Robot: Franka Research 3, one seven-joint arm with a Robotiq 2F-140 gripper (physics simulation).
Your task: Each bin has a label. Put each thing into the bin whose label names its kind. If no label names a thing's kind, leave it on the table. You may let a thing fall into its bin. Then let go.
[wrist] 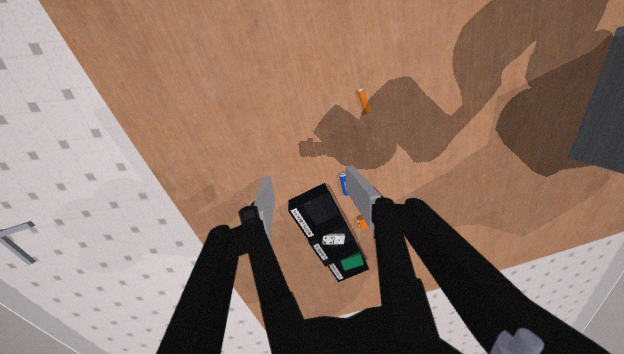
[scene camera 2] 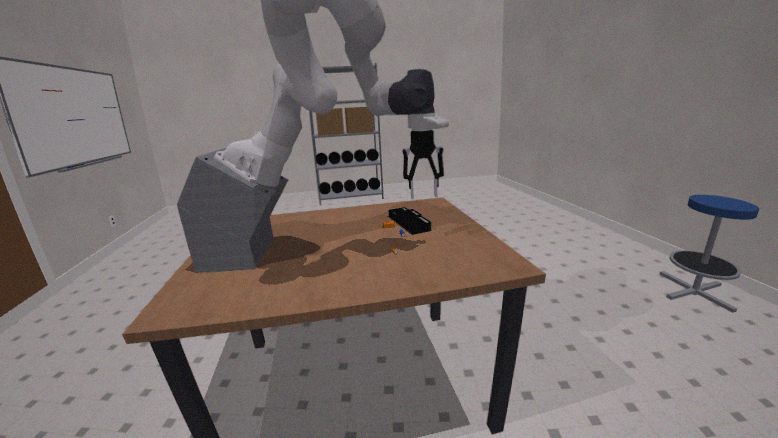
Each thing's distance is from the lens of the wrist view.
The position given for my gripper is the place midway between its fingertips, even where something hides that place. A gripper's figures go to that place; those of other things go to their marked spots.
my gripper [wrist: 309, 183]: 20 cm
black bin tray [wrist: 322, 217]: 44 cm
